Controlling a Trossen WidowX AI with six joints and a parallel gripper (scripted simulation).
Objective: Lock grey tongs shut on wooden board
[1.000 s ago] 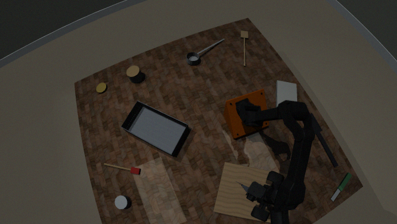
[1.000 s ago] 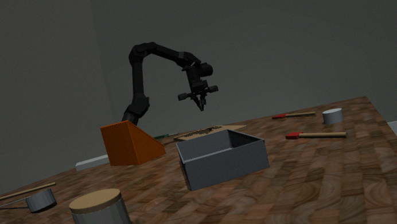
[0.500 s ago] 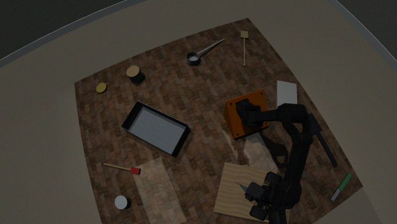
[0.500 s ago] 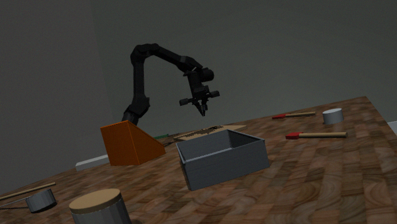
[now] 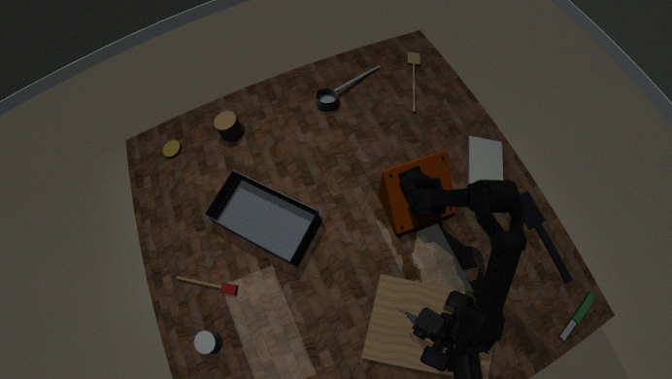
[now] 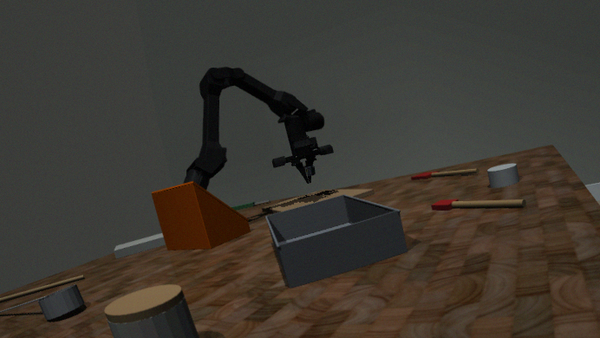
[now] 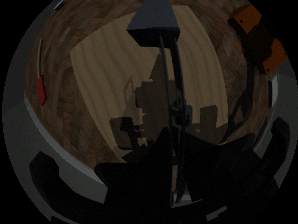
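The wooden board is 60 mm below my gripper tip. Round my gripper tip: white block: 400 mm behind, 390 mm to the right, 50 mm below; green-handled knife: 420 mm behind, 180 mm to the left, 60 mm below; black spatula: 460 mm behind, 110 mm to the right, 60 mm below.
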